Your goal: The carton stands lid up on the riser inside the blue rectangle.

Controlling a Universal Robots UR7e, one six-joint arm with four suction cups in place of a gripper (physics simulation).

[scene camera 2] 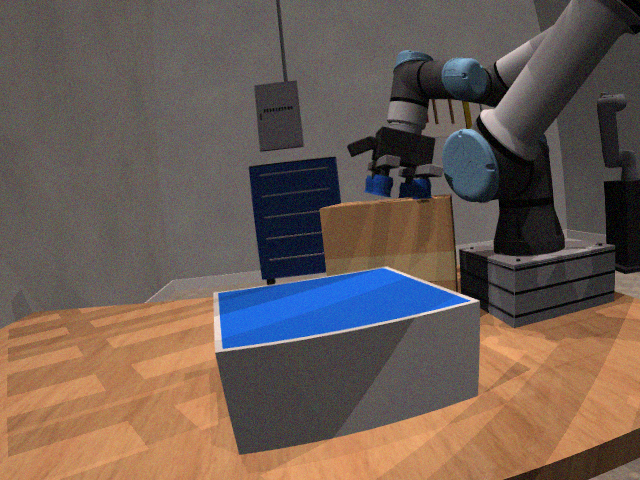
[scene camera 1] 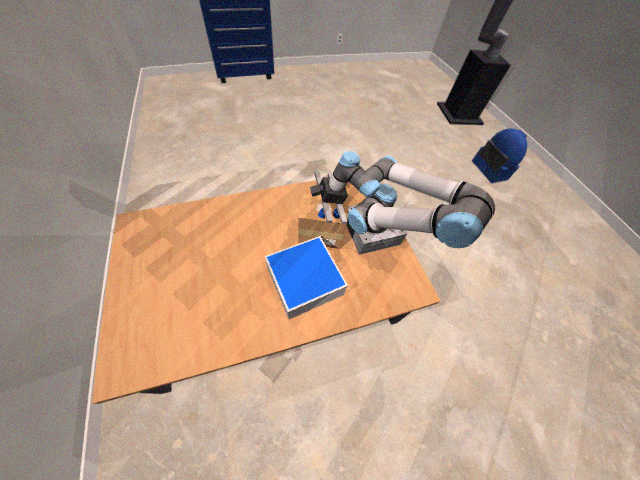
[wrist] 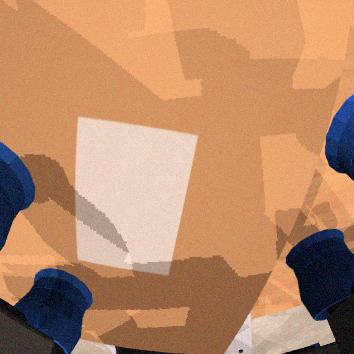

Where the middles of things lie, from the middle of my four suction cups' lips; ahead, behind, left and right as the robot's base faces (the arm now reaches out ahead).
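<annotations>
The brown cardboard carton (scene camera 2: 414, 236) is 130 mm below my suction cup, and it is also 10 mm ahead of my suction cup and 20 mm to the left of it.
</annotations>
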